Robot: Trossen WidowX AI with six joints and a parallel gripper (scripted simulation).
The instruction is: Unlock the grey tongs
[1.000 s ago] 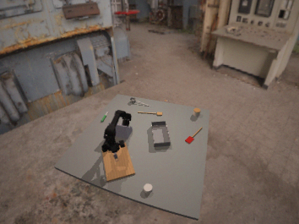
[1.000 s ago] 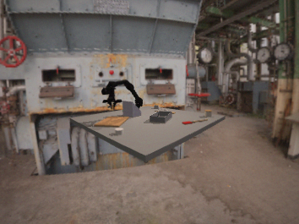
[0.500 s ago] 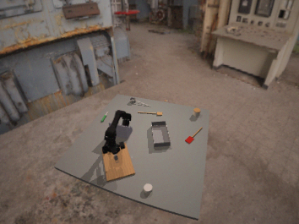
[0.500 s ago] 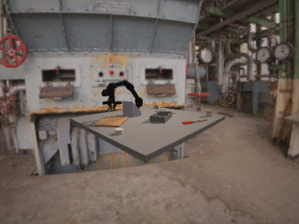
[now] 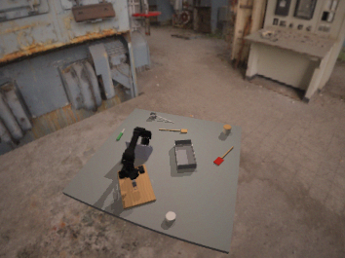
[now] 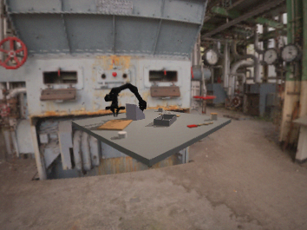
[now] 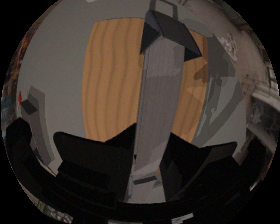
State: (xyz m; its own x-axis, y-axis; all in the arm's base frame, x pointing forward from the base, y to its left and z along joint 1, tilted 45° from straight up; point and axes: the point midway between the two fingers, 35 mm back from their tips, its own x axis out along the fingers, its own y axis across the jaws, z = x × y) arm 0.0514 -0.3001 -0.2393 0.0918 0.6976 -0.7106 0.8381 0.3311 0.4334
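The wooden board is 80 mm below my gripper tip. The rest, counted from my gripper tip: grey tongs: 40 mm above, 20 mm to the left, 20 mm behind; then white puck: 340 mm ahead, 190 mm to the right, 70 mm below; then grey roasting tin: 400 mm to the left, 310 mm ahead, 60 mm below.
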